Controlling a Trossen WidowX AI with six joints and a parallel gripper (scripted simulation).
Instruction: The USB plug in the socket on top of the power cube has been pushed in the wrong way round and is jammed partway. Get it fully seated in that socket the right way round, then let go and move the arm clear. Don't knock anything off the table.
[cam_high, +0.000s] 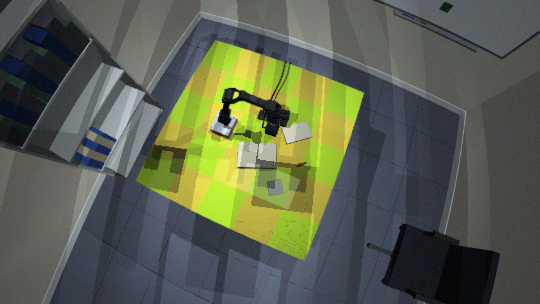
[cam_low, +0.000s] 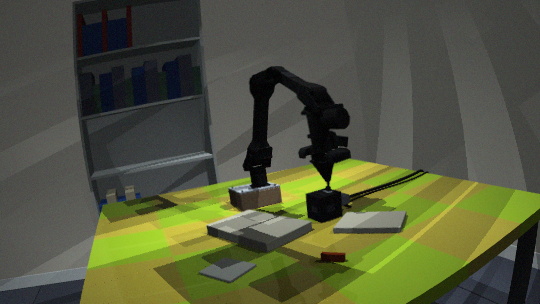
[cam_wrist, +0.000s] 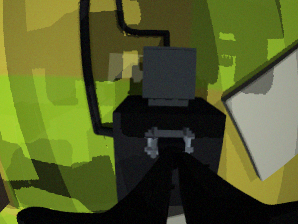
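Now: gripper tip 2 cm above the USB plug. Also, from my gripper tip: red block 31 cm ahead, 11 cm to the right, 9 cm below; then thin tile 24 cm ahead, 34 cm to the right, 10 cm below; then pale book 16 cm ahead, 6 cm to the left, 10 cm below.
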